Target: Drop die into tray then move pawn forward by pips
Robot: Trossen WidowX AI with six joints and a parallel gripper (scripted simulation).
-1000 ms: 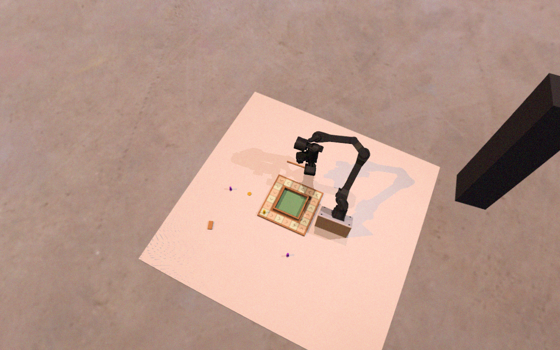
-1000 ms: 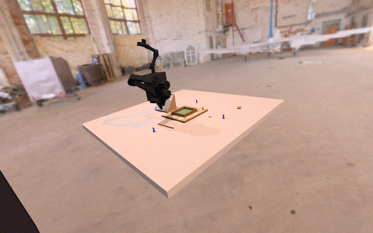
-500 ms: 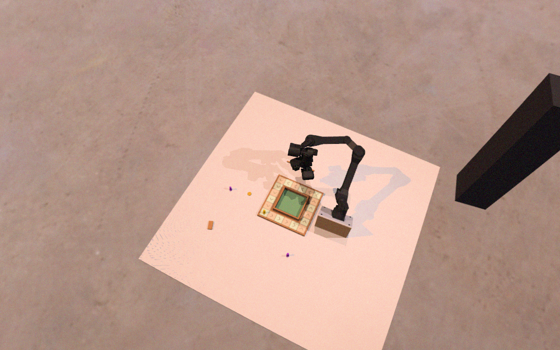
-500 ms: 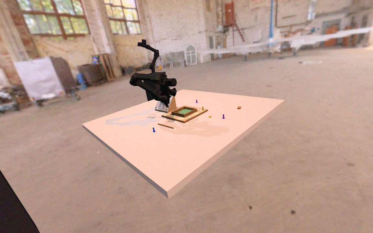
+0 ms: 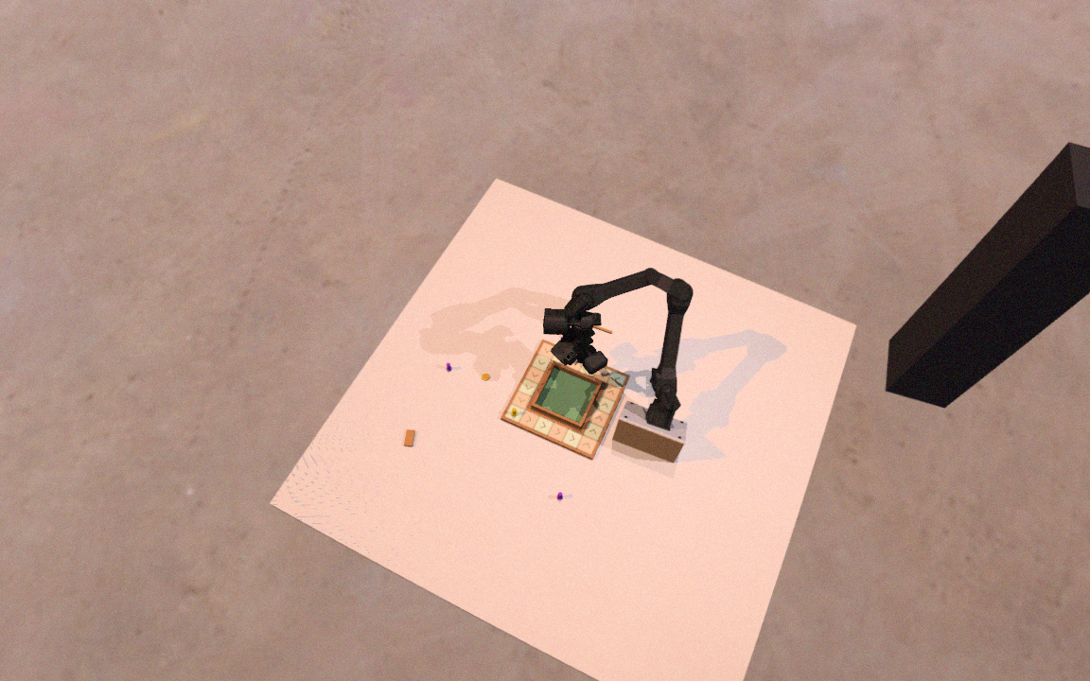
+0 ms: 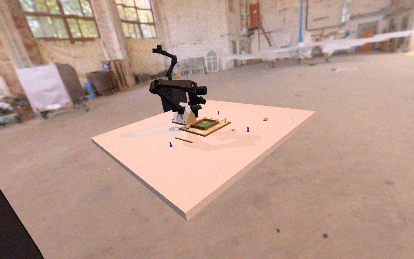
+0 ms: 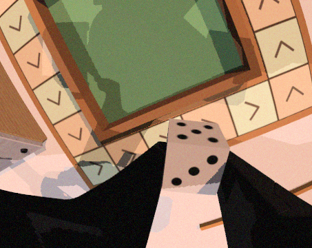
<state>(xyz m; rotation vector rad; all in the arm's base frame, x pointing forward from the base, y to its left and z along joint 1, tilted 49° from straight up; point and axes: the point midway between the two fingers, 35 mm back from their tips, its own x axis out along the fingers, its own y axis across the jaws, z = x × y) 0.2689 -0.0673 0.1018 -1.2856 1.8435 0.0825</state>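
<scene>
Now: gripper tip 18 cm to the right of the yellow pawn, 13 cm short of it and 8 cm above it. The rest, counted from my gripper tip: white die (right at my gripper tip); then green dice tray (10 cm below, 8 cm to the left); then thin stick (18 cm to the right, 11 cm below, 2 cm ahead).
</scene>
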